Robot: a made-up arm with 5 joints.
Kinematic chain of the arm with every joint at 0, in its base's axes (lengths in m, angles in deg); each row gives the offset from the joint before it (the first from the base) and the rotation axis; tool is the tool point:
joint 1: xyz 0 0 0.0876 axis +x
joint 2: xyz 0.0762 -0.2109 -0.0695 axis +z
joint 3: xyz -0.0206 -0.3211 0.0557 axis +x
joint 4: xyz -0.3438 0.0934 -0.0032 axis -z
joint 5: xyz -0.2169 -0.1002 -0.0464 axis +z
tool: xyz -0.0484 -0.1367 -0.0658
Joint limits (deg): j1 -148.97..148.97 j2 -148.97..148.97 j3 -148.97..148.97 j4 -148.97..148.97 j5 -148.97..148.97
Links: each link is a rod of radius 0.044 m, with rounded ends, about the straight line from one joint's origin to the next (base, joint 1, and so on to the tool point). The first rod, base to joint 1, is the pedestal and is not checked.
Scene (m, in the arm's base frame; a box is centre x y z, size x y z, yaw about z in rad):
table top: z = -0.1
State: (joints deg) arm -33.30 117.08 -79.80 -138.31 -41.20
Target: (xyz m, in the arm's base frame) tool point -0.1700 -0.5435 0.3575
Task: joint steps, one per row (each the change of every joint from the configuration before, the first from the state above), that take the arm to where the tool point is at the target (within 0.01 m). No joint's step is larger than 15 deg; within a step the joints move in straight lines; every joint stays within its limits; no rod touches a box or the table.
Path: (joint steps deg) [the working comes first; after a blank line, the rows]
Joints at the target: -0.21 25.32 -135.90 -72.18 -64.55
Straight joint move there: clear.

1: 4.73 -13.11 -8.01 9.45 -3.34
2: 4.72 -13.11 -8.02 9.44 -3.33
3: 4.73 -13.11 -8.01 9.45 -3.34
4: 4.73 -13.11 -8.01 9.45 -3.33
5: 4.72 -13.11 -8.02 9.44 -3.34
6: 4.73 -13.11 -8.01 9.45 -3.34
7: 4.73 -13.10 -8.02 9.45 -3.33

